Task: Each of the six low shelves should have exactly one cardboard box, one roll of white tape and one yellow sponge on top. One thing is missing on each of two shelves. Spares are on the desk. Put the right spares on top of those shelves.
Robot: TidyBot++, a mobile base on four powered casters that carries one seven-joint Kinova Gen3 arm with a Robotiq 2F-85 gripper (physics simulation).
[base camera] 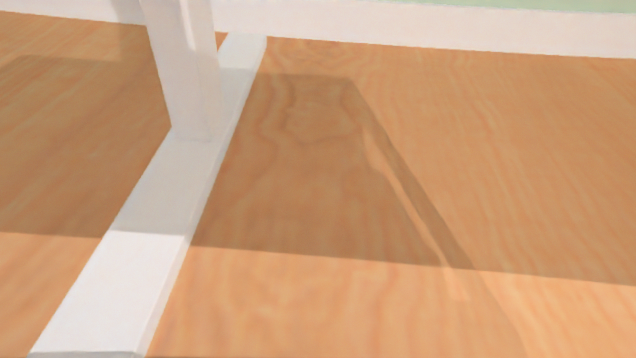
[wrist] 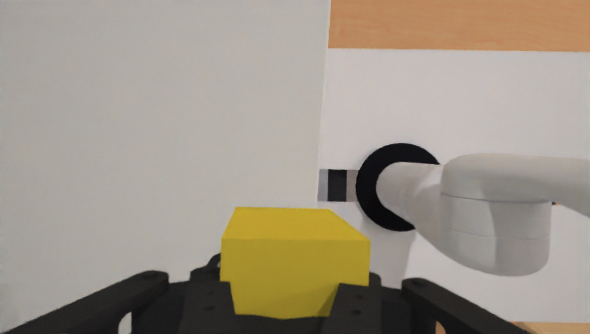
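Note:
My gripper [wrist: 286,264] is shut on a yellow sponge [wrist: 295,262] at the bottom middle of the wrist view. The sponge is a plain yellow block, held between the two black fingers. Below it in the wrist view is a pale grey surface, the desk top [wrist: 160,120], which fills the left half. The sponge is near the right edge of that surface and overlaps it in the view. How high the sponge is above it I cannot tell. The low shelves, cardboard boxes and tape rolls do not show in either view.
My white base [wrist: 460,100] and the lower arm [wrist: 495,215] with a black ring show right of the desk edge. In the base camera view a white leg [base camera: 187,75] stands on a long white foot [base camera: 110,285] on the wooden floor [base camera: 500,150], before a white skirting board [base camera: 425,25].

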